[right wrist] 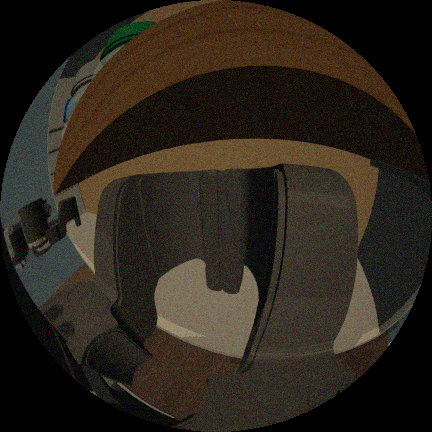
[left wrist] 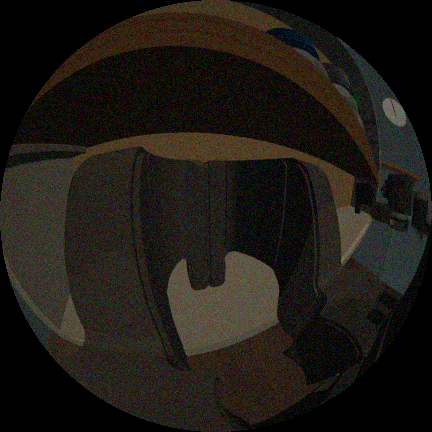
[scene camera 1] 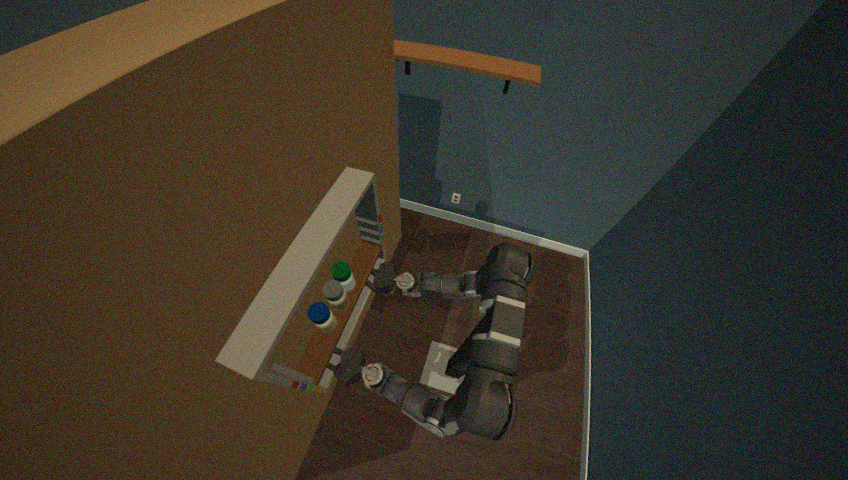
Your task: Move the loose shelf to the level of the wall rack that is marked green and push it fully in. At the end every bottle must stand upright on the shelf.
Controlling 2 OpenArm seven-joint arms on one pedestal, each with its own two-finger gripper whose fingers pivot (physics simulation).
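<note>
The wooden loose shelf (scene camera 1: 317, 352) (left wrist: 170, 30) (right wrist: 260, 40) lies inside the white wall rack (scene camera 1: 297, 255); its level against the green mark (scene camera 1: 310, 388) is hard to tell. Bottles with green (scene camera 1: 341, 271) (right wrist: 125, 37), grey (scene camera 1: 335, 293) and blue (scene camera 1: 319, 314) (left wrist: 295, 42) caps stand upright on it. My left gripper (scene camera 1: 334, 359) (left wrist: 209, 286) is shut and empty at the shelf's lower end in the scene view, below the board. My right gripper (scene camera 1: 371, 279) (right wrist: 223, 290) is shut and empty near its upper end, also below the board. Contact with the underside is hidden.
The rack's pale bottom board (left wrist: 225, 310) (right wrist: 200, 305) lies beneath both grippers. Its side panels close off both ends of the shelf. The tan wall (scene camera 1: 178, 208) is behind the rack. A wooden rail (scene camera 1: 470, 59) is fixed to the blue wall.
</note>
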